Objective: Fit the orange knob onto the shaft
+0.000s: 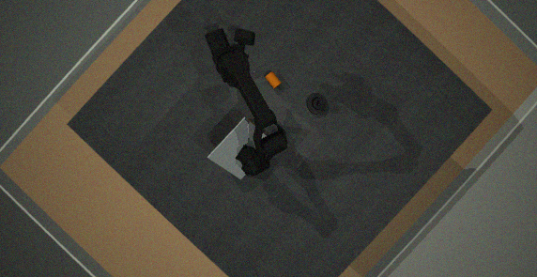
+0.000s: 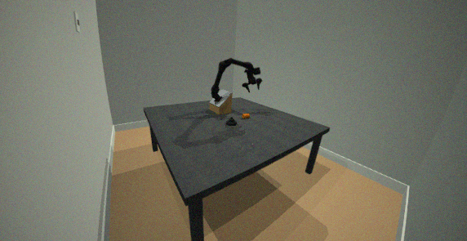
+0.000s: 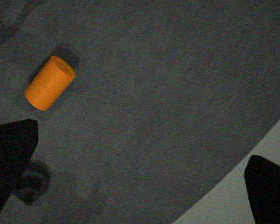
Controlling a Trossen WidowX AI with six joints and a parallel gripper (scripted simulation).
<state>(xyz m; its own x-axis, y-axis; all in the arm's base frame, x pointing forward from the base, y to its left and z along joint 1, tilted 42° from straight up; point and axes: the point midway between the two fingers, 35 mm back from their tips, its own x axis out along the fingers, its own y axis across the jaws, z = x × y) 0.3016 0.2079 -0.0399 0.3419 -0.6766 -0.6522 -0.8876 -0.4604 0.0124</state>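
Right now the orange knob is 220 mm below my gripper tip and 100 mm to the right of it. Also, from my gripper tip: shaft (310 mm to the right, 210 mm below, 30 mm ahead).
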